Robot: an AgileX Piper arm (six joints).
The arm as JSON. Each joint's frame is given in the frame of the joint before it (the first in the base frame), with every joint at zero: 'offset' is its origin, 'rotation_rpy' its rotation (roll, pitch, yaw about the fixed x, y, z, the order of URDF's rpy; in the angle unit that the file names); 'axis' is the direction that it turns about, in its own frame. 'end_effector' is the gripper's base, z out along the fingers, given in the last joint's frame.
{
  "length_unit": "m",
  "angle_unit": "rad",
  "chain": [
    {
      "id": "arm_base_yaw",
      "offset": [
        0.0,
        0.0,
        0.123
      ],
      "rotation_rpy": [
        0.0,
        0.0,
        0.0
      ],
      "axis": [
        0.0,
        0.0,
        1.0
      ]
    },
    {
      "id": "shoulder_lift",
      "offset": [
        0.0,
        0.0,
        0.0
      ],
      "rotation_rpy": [
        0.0,
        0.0,
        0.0
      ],
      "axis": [
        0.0,
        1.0,
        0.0
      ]
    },
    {
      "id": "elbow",
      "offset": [
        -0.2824,
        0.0,
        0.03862
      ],
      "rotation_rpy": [
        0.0,
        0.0,
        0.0
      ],
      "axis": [
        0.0,
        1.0,
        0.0
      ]
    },
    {
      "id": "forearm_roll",
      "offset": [
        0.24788,
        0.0,
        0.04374
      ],
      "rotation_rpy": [
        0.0,
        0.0,
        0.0
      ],
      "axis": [
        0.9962,
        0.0,
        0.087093
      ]
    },
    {
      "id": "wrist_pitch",
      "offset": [
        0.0,
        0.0,
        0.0
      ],
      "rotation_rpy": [
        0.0,
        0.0,
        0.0
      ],
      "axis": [
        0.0,
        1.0,
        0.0
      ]
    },
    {
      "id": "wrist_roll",
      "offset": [
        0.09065,
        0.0,
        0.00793
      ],
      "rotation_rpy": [
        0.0,
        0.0,
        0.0
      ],
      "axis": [
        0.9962,
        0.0,
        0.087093
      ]
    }
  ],
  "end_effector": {
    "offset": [
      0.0,
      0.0,
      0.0
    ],
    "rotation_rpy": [
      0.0,
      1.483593,
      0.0
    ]
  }
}
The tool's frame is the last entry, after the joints.
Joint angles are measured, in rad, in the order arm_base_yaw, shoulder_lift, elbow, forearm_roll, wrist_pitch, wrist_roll. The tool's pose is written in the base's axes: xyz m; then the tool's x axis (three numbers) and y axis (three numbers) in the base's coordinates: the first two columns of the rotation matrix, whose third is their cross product. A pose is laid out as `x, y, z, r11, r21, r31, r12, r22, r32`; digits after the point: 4 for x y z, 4 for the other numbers.
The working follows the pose.
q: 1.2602 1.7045 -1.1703 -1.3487 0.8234 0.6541
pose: 0.1723, 0.3238, 0.2692, 0.1189, -0.9128, -0.3907, -0.5178, 0.2788, -0.8088
Where each joint sits with the arm in this pose, in the base's axes (m; each line is computed from the numbers above, not from the rounded line before):
arm_base_yaw: 0.0000 0.0000 0.1230
shoulder_lift: 0.0000 0.0000 0.1230
elbow: 0.0232 0.0723 0.3977
forearm_roll: 0.0952 0.2966 0.3092
wrist_pitch: 0.0952 0.2966 0.3092
wrist_roll: 0.1723 0.3238 0.2692
the tool: 0.1723 0.3238 0.2692

